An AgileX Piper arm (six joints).
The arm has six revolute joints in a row. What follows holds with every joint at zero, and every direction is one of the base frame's. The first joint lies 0.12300 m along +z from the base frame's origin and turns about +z. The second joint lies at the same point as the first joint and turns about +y. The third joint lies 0.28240 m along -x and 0.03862 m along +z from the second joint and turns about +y. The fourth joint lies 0.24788 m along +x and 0.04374 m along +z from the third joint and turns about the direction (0.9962, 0, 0.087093). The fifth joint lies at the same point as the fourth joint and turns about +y. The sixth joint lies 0.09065 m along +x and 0.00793 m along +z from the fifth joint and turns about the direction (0.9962, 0, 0.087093). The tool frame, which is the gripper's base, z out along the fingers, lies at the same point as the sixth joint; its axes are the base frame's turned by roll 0.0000, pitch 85.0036 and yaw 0.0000 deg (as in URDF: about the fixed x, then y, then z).
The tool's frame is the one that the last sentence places.
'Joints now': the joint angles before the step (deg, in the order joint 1, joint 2, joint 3, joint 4, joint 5, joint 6). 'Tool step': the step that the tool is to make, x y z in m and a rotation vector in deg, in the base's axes. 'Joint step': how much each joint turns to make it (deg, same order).
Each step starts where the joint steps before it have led.
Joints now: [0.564 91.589 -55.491 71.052 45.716 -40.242]
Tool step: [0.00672 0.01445 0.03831 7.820 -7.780 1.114]
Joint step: [1.587 -1.478 -4.001 9.919 2.514 -4.367]
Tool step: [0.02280 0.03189 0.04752 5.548 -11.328 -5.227]
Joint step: [6.689 1.011 -8.409 12.828 -9.551 -5.841]
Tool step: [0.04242 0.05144 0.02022 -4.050 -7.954 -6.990]
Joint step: [9.398 8.542 -14.416 3.222 -17.160 -5.171]
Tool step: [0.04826 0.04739 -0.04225 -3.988 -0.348 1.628]
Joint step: [4.125 14.244 -12.120 0.930 -3.157 -4.368]
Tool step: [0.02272 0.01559 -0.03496 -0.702 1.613 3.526]
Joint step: [0.087 7.743 -5.428 -0.652 3.347 -0.328]
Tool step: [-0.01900 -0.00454 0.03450 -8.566 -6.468 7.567]
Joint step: [-0.504 -4.818 -0.475 -17.315 5.344 5.781]
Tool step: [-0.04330 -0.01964 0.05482 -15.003 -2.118 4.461]
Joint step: [0.000 -10.062 -0.249 -33.511 8.886 21.318]
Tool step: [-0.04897 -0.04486 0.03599 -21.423 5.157 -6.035]
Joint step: [0.000 -10.024 0.002 -34.320 17.627 21.688]
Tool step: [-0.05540 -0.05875 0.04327 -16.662 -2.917 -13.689]
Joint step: [0.001 -11.481 2.357 -24.914 12.571 10.841]
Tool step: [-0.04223 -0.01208 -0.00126 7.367 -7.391 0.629]
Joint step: [-0.143 -11.586 13.636 2.578 -11.332 3.166]
